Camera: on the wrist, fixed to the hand. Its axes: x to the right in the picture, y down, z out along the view.
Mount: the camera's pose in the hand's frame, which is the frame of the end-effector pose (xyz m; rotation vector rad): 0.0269 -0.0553 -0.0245 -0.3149 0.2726 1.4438
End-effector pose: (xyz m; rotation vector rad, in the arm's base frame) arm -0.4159 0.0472 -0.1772 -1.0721 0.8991 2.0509
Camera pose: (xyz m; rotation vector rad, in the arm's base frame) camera -0.3745 0.0644 -0.2259 0.5547 -1.1421 -1.9991
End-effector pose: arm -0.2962 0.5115 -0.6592 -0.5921 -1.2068 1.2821
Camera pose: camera -0.2562 0.5288 -0.6094 -2.0124 -0.6425 2.0381
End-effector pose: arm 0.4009 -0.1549 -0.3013 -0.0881 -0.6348 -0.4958
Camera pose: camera 0.4070 -0.2204 -0.3091 -0.7036 -0.1033 0.7909
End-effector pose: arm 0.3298 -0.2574 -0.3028 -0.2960 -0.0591 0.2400
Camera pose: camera 0.3706 -0.3091 -0.3092 -0.6478 0.4124 1.6279
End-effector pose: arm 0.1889 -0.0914 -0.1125 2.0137 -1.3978 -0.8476
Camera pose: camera 0.2479 -0.0975 -0.1420 0.4829 -1.8523 -0.0799
